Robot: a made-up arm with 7 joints. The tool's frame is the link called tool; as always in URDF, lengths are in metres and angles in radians.
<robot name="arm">
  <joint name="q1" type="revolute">
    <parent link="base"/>
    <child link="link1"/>
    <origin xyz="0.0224 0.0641 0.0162" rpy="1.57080 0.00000 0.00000"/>
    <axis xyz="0 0 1"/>
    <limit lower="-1.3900" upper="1.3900" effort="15" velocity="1.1"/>
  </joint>
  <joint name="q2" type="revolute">
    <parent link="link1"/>
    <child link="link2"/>
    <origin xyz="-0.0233 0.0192 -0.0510" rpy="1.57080 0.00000 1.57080"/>
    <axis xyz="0 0 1"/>
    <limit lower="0.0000" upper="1.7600" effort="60" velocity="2.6"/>
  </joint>
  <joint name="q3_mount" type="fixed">
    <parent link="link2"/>
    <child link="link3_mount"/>
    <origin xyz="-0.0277 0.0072 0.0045"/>
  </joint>
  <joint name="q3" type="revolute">
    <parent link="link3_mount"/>
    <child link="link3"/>
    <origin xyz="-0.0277 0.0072 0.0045" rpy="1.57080 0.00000 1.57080"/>
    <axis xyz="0 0 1"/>
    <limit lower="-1.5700" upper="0.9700" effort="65" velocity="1.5"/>
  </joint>
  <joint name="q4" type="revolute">
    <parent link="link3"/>
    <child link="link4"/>
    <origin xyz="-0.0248 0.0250 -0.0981" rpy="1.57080 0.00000 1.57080"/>
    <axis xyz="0 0 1"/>
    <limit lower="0.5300" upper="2.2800" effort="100" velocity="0.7"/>
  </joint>
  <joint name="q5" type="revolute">
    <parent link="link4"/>
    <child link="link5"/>
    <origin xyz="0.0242 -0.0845 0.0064" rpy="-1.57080 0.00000 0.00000"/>
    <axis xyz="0 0 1"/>
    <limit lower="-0.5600" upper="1.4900" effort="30" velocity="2.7"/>
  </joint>
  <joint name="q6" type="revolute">
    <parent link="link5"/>
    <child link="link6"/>
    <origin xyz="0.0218 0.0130 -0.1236" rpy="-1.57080 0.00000 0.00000"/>
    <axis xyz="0 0 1"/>
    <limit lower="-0.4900" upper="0.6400" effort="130" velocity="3.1"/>
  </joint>
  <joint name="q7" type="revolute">
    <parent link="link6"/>
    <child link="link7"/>
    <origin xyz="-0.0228 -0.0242 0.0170" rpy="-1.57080 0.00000 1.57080"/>
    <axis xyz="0 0 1"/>
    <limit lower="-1.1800" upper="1.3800" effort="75" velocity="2.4"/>
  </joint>
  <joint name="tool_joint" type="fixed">
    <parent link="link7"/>
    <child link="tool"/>
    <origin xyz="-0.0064 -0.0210 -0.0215" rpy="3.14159 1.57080 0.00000"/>
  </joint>
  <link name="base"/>
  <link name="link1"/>
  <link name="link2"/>
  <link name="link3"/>
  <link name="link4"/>
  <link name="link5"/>
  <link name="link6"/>
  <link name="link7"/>
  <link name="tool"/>
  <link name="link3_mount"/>
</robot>
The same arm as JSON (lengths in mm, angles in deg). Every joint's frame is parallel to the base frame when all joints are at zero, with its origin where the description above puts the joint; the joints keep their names.
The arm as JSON. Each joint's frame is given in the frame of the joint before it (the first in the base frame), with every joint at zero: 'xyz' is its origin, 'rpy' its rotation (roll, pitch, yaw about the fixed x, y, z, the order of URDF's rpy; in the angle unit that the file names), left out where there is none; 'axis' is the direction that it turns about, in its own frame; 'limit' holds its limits. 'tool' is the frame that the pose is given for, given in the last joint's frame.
{
  "units": {
    "length": "mm",
    "angle": "deg"
  },
  "joints": [
    {
      "name": "q1",
      "type": "revolute",
      "origin": {
        "xyz": [
          22.4,
          64.1,
          16.2
        ]
      },
      "axis": "-y",
      "limit": {
        "lower": -79.64,
        "upper": 79.64
      }
    },
    {
      "name": "q2",
      "type": "revolute",
      "origin": {
        "xyz": [
          -23.3,
          51.0,
          19.2
        ]
      },
      "axis": "+x",
      "limit": {
        "lower": 0.0,
        "upper": 100.84
      }
    },
    {
      "name": "q3",
      "type": "revolute",
      "origin": {
        "xyz": [
          9.0,
          -14.4,
          -55.4
        ]
      },
      "axis": "+z",
      "limit": {
        "lower": -89.95,
        "upper": 55.58
      }
    },
    {
      "name": "q4",
      "type": "revolute",
      "origin": {
        "xyz": [
          25.0,
          24.8,
          -98.1
        ]
      },
      "axis": "-y",
      "limit": {
        "lower": 30.37,
        "upper": 130.63
      }
    },
    {
      "name": "q5",
      "type": "revolute",
      "origin": {
        "xyz": [
          24.2,
          -6.4,
          -84.5
        ]
      },
      "axis": "+z",
      "limit": {
        "lower": -32.09,
        "upper": 85.37
      }
    },
    {
      "name": "q6",
      "type": "revolute",
      "origin": {
        "xyz": [
          21.8,
          13.0,
          -123.6
        ]
      },
      "axis": "+y",
      "limit": {
        "lower": -28.07,
        "upper": 36.67
      }
    },
    {
      "name": "q7",
      "type": "revolute",
      "origin": {
        "xyz": [
          -22.8,
          17.0,
          24.2
        ]
      },
      "axis": "-x",
      "limit": {
        "lower": -67.61,
        "upper": 79.07
      }
    }
  ],
  "tool": {
    "origin": {
      "xyz": [
        21.5,
        21.0,
        6.4
      ],
      "rpy": [
        0.0,
        0.0,
        0.0
      ]
    }
  }
}

